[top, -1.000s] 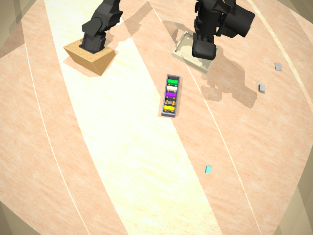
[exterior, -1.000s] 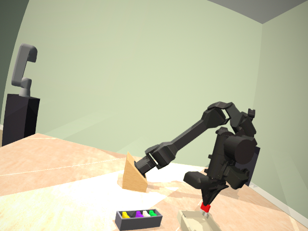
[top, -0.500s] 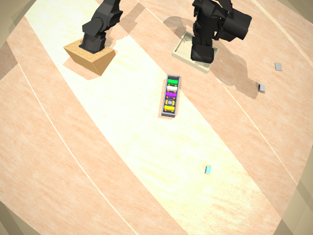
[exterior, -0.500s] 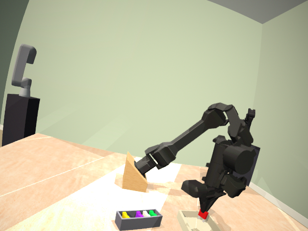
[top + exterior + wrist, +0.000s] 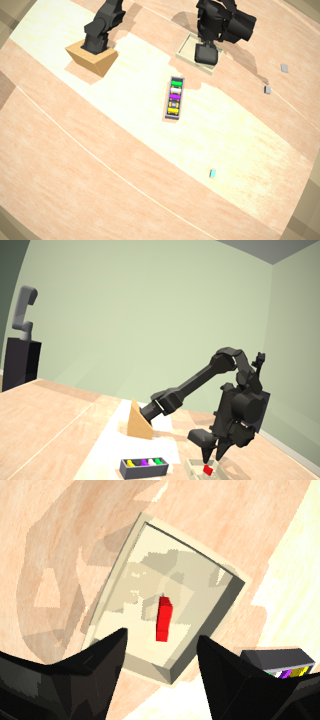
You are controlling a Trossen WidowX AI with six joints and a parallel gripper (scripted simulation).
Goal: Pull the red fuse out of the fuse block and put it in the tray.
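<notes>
The red fuse lies 3 cm below my gripper tip. The rest, counted from my gripper tip: white fuse 16 cm to the right, 3 cm below, 1 cm behind; then green fuse 14 cm to the right, 3 cm below, 2 cm behind; then cream tray 6 cm below.
</notes>
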